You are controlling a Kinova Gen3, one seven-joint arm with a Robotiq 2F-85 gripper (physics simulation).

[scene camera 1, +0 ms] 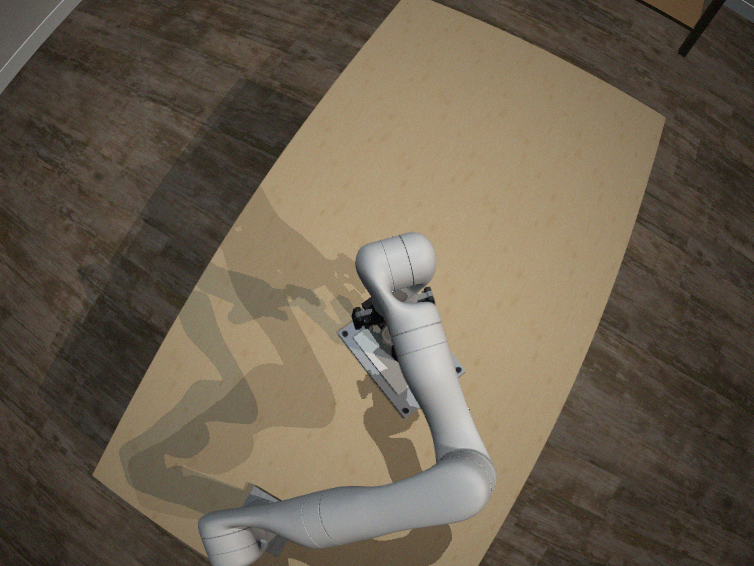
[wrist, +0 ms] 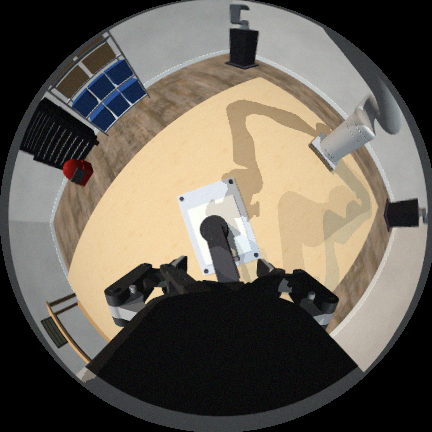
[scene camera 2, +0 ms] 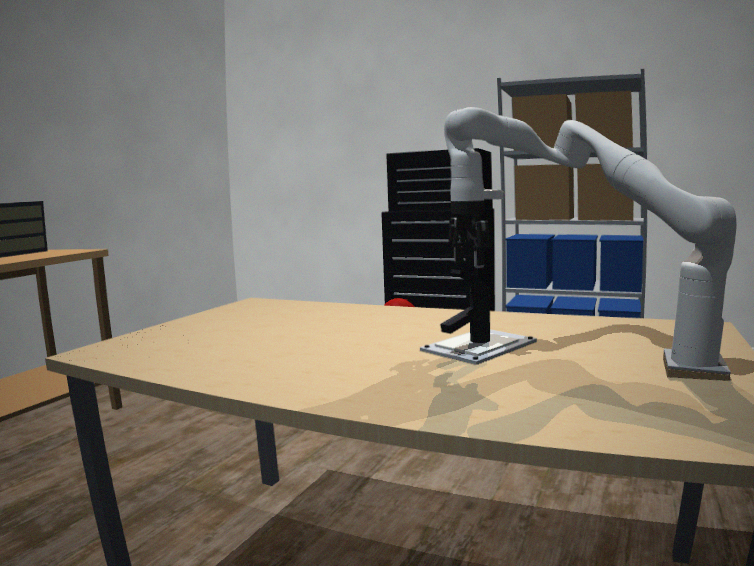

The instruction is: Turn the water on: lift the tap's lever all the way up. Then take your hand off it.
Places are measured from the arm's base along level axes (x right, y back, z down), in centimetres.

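Where they show: gripper, between the fingertips: (wrist: 221,265) (scene camera 2: 468,265); arm's base, origin of its link: (wrist: 329,150) (scene camera 2: 693,359).
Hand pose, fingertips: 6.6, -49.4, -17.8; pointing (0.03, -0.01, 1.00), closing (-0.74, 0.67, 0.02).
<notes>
Things, the pixels of their centre, and the offset from my fingertips, as dx, dy, dz. "*": a spot on its surface instead. Level surfaces: height alone.
- black tap, a spot on its surface: (wrist: 214,226) * +4.0, +2.4, +4.4
- dark lever, middle of its body: (wrist: 221,257) (scene camera 2: 468,277) +0.2, +0.0, +3.0
- wooden table, height of its surface: dz +20.0
The black tap (scene camera 2: 479,310) (wrist: 214,226) stands upright on a pale plate (scene camera 1: 395,399) (scene camera 2: 435,350) (wrist: 192,200). Its spout (scene camera 2: 455,319) sticks out low on one side in scene camera 2. In the wrist view, the dark lever (wrist: 223,257) runs from the tap's round top toward my gripper (wrist: 221,265) (scene camera 2: 467,266). My gripper is wide open, pointing down at the height of the tap's top. Its fingers stand apart on either side of the lever, with gaps beside it. The lever's far end is hidden under the gripper body, and its exact tilt cannot be told against the dark cabinet.
The tap's plate rests on the wooden table (scene camera 1: 487,152) (scene camera 2: 274,341) (wrist: 150,175). My arm's base (scene camera 2: 697,322) (wrist: 345,142) stands on the same table. A black drawer cabinet (scene camera 2: 420,243), a shelf rack (scene camera 2: 643,121) and a red object (scene camera 2: 398,302) (wrist: 75,171) are beyond the table.
</notes>
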